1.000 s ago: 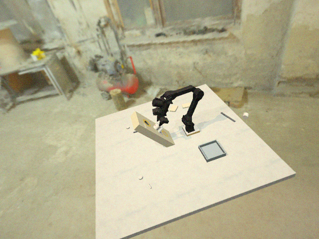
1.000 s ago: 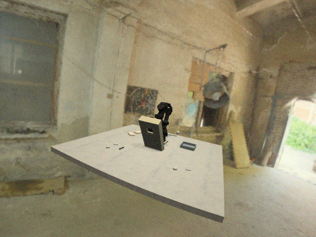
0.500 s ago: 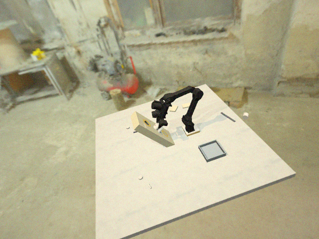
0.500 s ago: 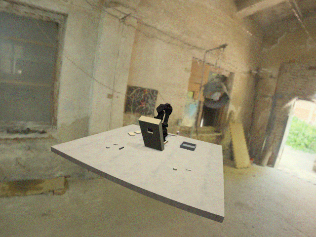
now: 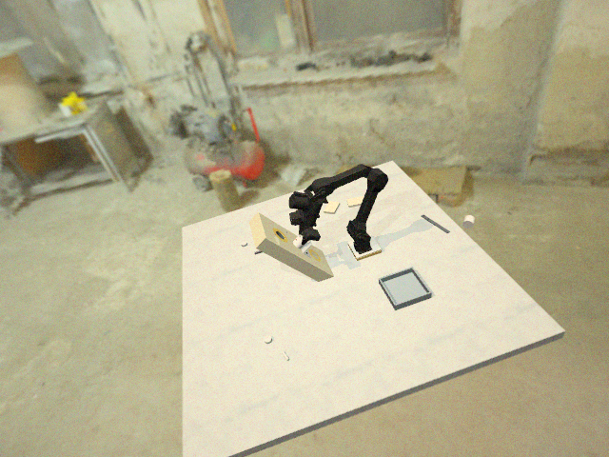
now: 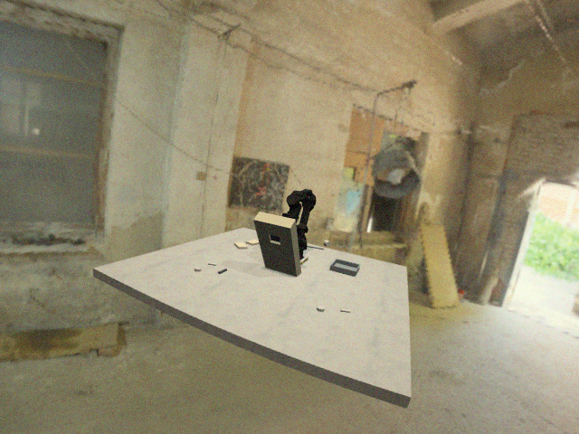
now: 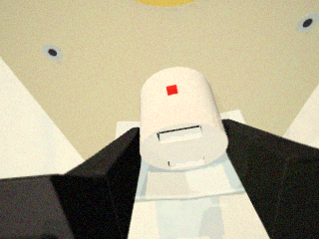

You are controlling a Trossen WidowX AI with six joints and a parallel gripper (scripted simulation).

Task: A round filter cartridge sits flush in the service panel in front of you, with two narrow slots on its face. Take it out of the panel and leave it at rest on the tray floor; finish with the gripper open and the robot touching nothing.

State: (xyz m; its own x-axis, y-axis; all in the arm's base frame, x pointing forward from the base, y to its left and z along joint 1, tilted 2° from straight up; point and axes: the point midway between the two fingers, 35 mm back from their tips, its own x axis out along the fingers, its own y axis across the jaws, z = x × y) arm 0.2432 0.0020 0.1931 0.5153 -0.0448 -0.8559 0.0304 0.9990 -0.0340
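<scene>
Now: gripper tip 40 mm short of the service panel and 20 mm above it. The rest, counted from my gripper tip: grey tray (320 mm behind, 290 mm to the left, 170 mm below); round filter cartridge (right at my gripper tip).
</scene>
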